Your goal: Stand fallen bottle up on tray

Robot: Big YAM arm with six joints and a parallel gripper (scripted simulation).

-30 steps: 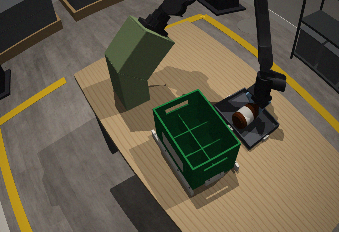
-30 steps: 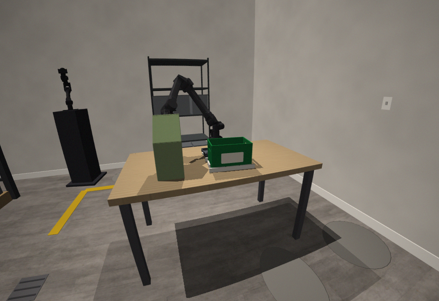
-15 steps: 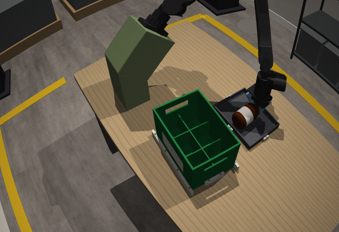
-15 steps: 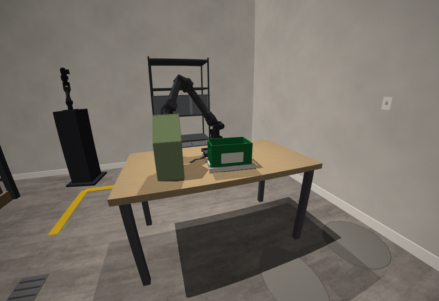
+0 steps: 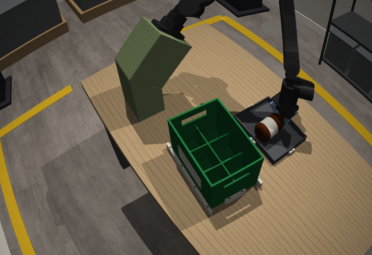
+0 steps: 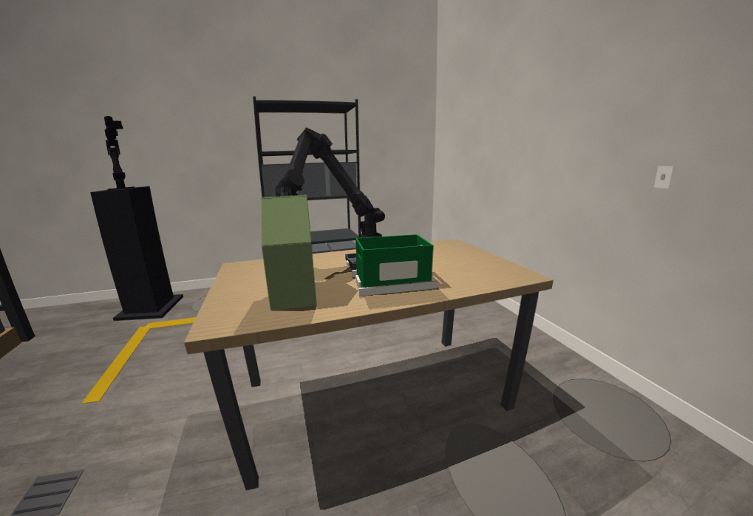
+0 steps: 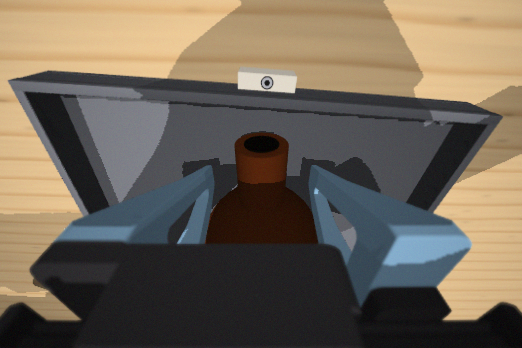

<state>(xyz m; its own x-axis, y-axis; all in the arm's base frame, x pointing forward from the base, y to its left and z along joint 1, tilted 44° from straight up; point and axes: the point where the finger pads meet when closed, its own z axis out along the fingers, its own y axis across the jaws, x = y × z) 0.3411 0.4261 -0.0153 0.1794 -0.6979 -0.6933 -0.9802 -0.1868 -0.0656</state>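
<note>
Right now my hand is 50 mm to the left of the brown bottle and 10 mm short of it. The rest, counted from my hand: dark grey tray (50 mm to the right, 30 mm below); green crate (330 mm to the right, 50 mm above, 40 mm ahead).
</note>
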